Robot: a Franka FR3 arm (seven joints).
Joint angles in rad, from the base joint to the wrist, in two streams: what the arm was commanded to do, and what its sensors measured. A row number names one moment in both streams.
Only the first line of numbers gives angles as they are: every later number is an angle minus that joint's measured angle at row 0.
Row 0, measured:
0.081, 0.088, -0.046, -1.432, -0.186, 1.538, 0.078
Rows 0 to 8, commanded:
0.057, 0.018, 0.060, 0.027, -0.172, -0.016, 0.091
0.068, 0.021, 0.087, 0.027, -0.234, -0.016, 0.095
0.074, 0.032, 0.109, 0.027, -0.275, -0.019, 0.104
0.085, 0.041, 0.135, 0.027, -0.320, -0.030, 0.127
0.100, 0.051, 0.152, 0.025, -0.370, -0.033, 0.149
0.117, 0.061, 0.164, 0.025, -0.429, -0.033, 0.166
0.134, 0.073, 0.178, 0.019, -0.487, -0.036, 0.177
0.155, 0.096, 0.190, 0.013, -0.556, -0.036, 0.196
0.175, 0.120, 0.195, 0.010, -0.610, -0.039, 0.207
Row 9, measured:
0.140, 0.065, 0.180, 0.003, -0.488, -0.019, 0.169
